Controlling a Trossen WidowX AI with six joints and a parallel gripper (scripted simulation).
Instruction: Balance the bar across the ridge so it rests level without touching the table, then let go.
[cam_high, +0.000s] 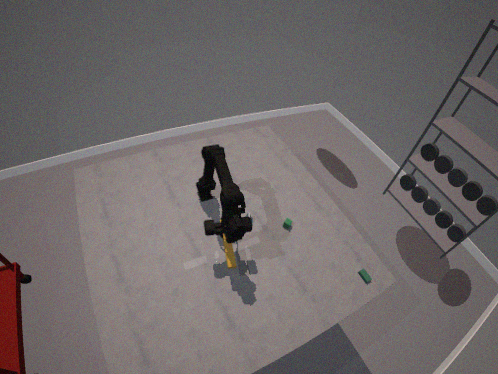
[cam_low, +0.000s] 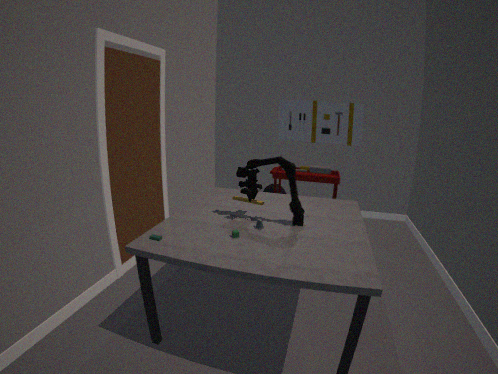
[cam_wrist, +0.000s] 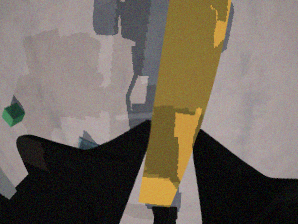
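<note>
Now: gripper tip 30 mm short of the yellow bar and 10 mm to the left of it. Also, from my gripper tip: green cube: 340 mm to the left, 90 mm below; then flat green block: 410 mm ahead, 540 mm to the left, 100 mm below.
</note>
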